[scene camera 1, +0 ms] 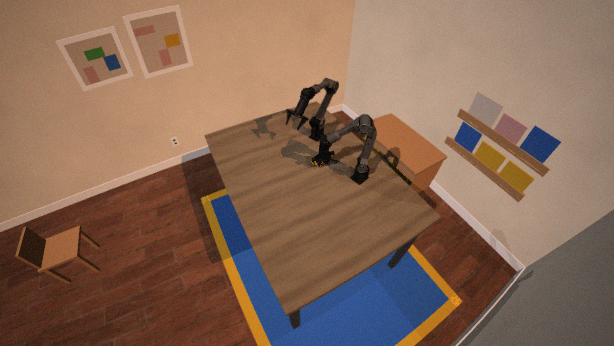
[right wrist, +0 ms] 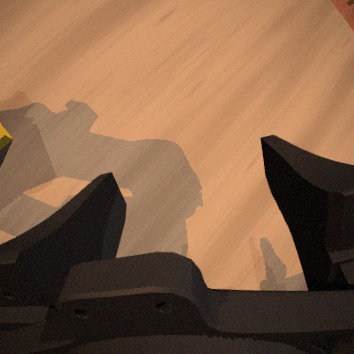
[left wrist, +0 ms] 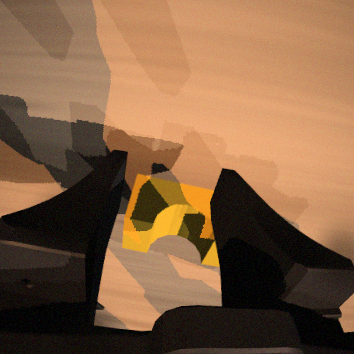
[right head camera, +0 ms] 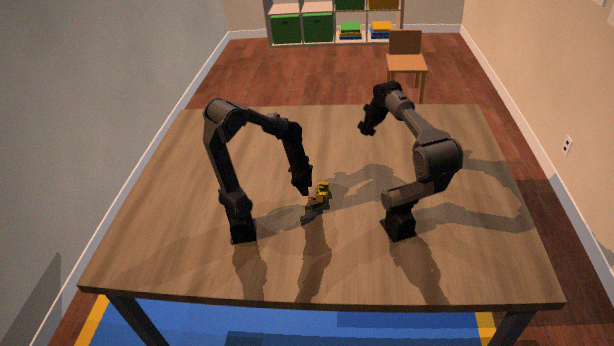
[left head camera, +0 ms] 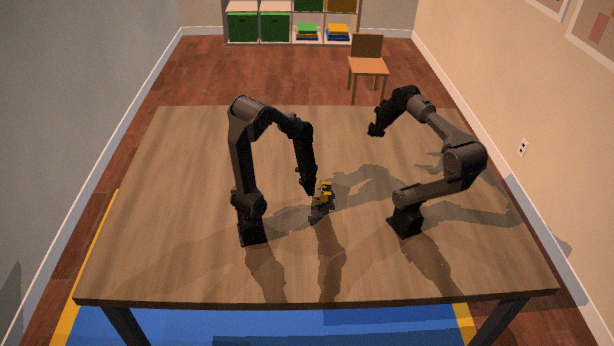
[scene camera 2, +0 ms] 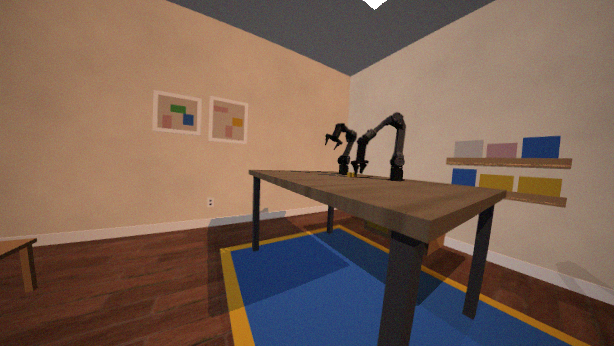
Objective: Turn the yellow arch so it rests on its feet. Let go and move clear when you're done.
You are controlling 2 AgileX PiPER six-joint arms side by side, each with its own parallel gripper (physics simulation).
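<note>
The yellow arch [left head camera: 325, 198] [right head camera: 321, 196] [scene camera 1: 315, 163] [scene camera 2: 351, 175] [left wrist: 170, 216] lies on its side on the table. Its cut-out faces the left gripper's base in the left wrist view. A corner of it shows at the left edge of the right wrist view [right wrist: 4, 134]. My left gripper [left head camera: 311, 194] [right head camera: 305, 193] [left wrist: 171, 177] is low at the arch and open, one finger near each end of it; the finger at the right of the left wrist view hides the arch's edge there. My right gripper [left head camera: 376, 132] [right head camera: 366, 130] [scene camera 2: 331, 146] [right wrist: 188, 173] is open, empty and raised well away from the arch.
The wooden table [left head camera: 150, 200] [right head camera: 165, 200] [scene camera 1: 310, 240] carries both arms. Arm shadows fall across the arch and the table top. A chair [left head camera: 368, 65] [right head camera: 406, 62] and a shelf unit with green bins stand on the floor beyond the table.
</note>
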